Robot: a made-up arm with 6 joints. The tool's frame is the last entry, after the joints.
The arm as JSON. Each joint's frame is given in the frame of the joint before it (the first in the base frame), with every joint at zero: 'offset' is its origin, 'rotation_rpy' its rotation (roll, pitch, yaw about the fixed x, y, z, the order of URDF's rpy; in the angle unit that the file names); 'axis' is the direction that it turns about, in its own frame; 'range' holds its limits. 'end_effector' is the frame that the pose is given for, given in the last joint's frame.
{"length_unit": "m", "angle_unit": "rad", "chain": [
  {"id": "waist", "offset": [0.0, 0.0, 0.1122], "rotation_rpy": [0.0, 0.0, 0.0], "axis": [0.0, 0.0, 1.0], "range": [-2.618, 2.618]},
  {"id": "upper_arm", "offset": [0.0, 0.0, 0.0], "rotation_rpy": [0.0, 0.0, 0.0], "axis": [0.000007, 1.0, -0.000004], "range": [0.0, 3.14]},
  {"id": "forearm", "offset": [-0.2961, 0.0, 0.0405], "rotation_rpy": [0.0, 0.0, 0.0], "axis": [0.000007, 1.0, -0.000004], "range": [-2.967, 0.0]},
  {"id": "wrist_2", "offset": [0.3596, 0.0, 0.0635], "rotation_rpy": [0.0, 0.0, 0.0], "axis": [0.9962, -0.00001, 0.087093], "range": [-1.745, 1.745]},
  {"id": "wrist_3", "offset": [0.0, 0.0, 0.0], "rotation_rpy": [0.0, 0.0, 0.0], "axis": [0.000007, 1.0, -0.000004], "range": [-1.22, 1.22]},
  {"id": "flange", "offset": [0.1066, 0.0, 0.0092], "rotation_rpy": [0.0, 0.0, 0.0], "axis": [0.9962, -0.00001, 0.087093], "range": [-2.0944, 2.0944]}
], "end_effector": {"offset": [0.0, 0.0, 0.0], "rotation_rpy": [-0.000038, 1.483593, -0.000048]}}
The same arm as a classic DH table. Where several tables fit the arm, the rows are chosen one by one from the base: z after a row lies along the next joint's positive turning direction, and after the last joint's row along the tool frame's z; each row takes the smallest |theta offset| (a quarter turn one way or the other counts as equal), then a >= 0, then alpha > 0; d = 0 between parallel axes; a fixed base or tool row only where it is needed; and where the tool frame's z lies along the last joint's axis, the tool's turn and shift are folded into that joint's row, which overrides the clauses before.
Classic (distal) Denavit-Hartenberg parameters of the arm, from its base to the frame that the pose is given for. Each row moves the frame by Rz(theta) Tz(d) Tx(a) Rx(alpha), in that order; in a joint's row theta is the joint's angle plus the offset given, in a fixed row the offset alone. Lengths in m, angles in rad.
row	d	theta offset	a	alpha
waist	0.1122	0	0	-1.5708
upper_arm	0	0.1359	-0.2989	0
forearm	0	1.3477	-0.0319	1.5708
wrist_2	0.3638	0	0	-1.5708
wrist_3	0	0	0.0001	1.5708
flange	0.107	0	0	0
Joint limits (rad, base to tool): -2.618..2.618 0..3.14 -2.967..0 -1.745..1.745 -1.22..1.22 -2.0944..2.0944

